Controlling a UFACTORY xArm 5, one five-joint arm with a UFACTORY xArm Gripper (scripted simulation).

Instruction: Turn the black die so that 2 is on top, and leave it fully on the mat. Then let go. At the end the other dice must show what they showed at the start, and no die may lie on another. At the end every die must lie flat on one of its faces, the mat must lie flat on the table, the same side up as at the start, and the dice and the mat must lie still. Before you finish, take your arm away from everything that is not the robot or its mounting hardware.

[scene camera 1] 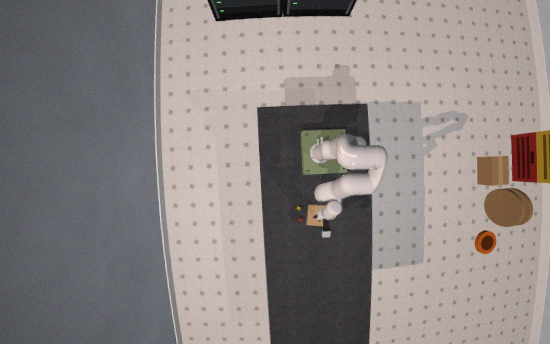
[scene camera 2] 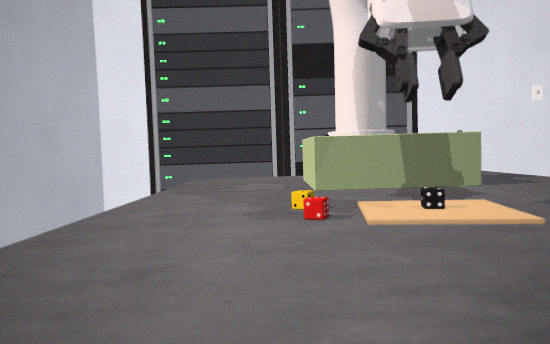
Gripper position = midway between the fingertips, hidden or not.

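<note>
You'd see the gripper (scene camera 2: 431, 94) here, and there's a tan mat (scene camera 2: 456, 211) as well.
</note>
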